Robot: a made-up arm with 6 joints. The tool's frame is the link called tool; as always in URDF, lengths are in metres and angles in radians. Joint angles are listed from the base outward.
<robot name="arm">
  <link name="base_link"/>
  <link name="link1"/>
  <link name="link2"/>
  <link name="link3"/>
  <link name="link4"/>
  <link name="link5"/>
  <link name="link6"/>
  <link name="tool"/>
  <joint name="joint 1" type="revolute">
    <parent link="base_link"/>
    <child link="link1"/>
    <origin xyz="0.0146 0.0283 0.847" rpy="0 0 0"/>
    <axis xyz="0 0 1"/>
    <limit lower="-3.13" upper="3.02"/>
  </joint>
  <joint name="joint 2" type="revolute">
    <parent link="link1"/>
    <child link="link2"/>
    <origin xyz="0.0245 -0.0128 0.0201" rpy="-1.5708 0 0"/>
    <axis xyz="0 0 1"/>
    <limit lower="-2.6" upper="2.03"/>
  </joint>
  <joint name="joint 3" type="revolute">
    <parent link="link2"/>
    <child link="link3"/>
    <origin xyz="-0.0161 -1.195 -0.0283" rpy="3.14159 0 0"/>
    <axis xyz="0 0 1"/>
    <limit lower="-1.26" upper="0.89"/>
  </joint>
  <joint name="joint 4" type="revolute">
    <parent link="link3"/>
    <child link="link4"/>
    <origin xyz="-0.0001 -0.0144 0.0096" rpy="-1.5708 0 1.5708"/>
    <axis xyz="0 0 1"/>
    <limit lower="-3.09" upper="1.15"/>
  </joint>
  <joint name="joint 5" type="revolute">
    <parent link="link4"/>
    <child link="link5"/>
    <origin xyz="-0.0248 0.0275 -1.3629" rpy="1.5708 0 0"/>
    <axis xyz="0 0 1"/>
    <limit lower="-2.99" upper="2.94"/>
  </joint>
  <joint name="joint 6" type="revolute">
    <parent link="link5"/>
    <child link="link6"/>
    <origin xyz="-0.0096 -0.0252 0.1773" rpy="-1.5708 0 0"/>
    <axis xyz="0 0 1"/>
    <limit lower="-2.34" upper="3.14"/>
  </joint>
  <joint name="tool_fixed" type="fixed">
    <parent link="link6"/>
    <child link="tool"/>
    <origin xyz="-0.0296 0.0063 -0.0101" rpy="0 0 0"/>
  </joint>
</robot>
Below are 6 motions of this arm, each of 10 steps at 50 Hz.
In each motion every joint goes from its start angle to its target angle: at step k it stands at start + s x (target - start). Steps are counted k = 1, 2, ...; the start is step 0. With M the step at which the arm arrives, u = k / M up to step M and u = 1 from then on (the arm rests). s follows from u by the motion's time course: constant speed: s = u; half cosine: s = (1 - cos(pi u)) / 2; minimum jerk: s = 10 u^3 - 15 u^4 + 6 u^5.
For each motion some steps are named. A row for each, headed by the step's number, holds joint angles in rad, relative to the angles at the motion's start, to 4 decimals.
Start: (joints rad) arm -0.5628 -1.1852 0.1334 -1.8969 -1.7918 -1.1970
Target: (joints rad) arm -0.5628 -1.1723 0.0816 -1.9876 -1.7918 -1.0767
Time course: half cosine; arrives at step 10
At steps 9, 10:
9: 0.0000 0.0126 -0.0505 -0.0885 0.0000 0.1174
10: 0.0000 0.0129 -0.0518 -0.0907 0.0000 0.1203

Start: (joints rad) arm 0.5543 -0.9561 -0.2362 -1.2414 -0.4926 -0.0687
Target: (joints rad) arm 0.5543 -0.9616 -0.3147 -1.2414 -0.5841 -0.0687
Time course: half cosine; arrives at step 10
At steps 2, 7, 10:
2: 0.0000 -0.0005 -0.0075 0.0000 -0.0087 0.0000
7: 0.0000 -0.0044 -0.0623 0.0000 -0.0726 0.0000
10: 0.0000 -0.0055 -0.0785 0.0000 -0.0915 0.0000

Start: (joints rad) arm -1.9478 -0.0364 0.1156 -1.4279 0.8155 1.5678
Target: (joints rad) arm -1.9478 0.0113 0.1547 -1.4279 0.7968 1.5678
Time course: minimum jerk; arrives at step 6
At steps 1, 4, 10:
1: 0.0000 0.0017 0.0014 0.0000 -0.0007 0.0000
4: 0.0000 0.0377 0.0309 0.0000 -0.0148 0.0000
10: 0.0000 0.0477 0.0391 0.0000 -0.0187 0.0000

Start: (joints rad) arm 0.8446 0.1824 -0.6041 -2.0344 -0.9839 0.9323
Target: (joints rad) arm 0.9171 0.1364 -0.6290 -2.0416 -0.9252 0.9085
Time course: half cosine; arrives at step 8
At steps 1, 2, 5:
1: 0.0028 -0.0018 -0.0009 -0.0003 0.0022 -0.0009
2: 0.0106 -0.0067 -0.0036 -0.0011 0.0086 -0.0035
5: 0.0501 -0.0318 -0.0172 -0.0050 0.0406 -0.0165

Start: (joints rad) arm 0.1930 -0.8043 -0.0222 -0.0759 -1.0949 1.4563
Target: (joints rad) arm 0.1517 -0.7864 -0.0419 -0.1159 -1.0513 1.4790
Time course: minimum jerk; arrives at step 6
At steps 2, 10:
2: -0.0087 0.0038 -0.0041 -0.0084 0.0092 0.0048
10: -0.0413 0.0179 -0.0197 -0.0400 0.0436 0.0227

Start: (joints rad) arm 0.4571 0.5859 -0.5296 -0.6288 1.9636 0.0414
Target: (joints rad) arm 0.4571 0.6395 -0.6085 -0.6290 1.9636 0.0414
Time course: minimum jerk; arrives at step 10
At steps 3, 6, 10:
3: 0.0000 0.0087 -0.0129 0.0000 0.0000 0.0000
6: 0.0000 0.0366 -0.0539 -0.0001 0.0000 0.0000
10: 0.0000 0.0536 -0.0789 -0.0002 0.0000 0.0000

